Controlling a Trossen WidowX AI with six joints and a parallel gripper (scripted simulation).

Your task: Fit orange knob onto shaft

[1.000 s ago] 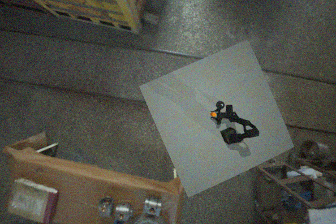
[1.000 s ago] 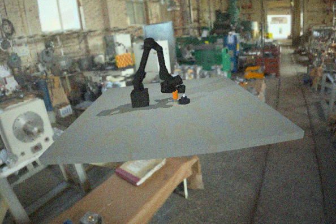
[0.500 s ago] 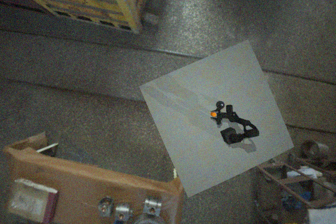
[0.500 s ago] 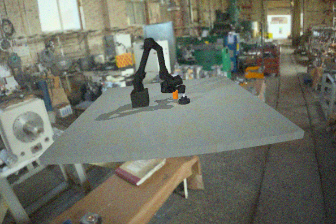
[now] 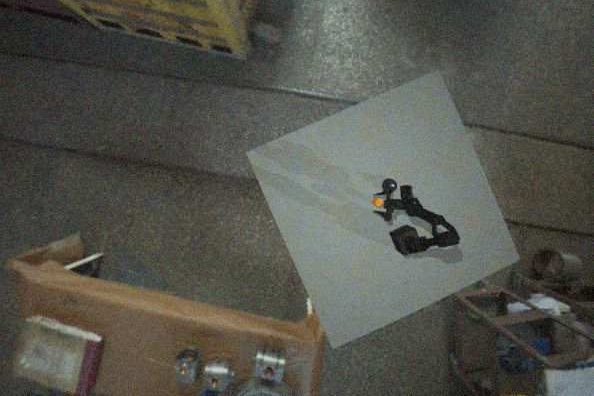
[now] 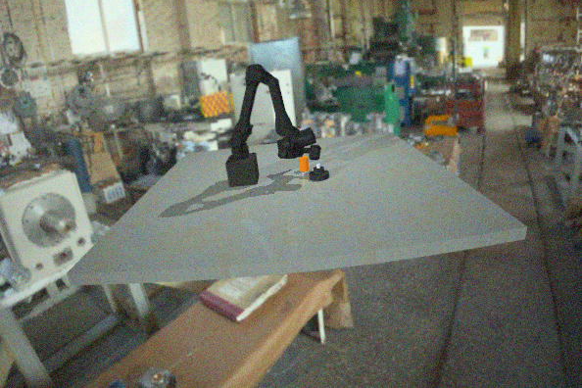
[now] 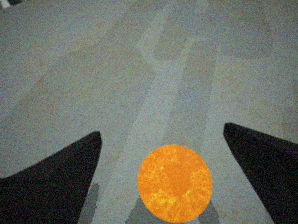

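The orange knob lies 30 mm to the right of my gripper tip, 10 mm below it and 10 mm behind it. From my gripper tip the other things lie so: round pedestal (140 mm to the right, 60 mm ahead, 20 mm below).
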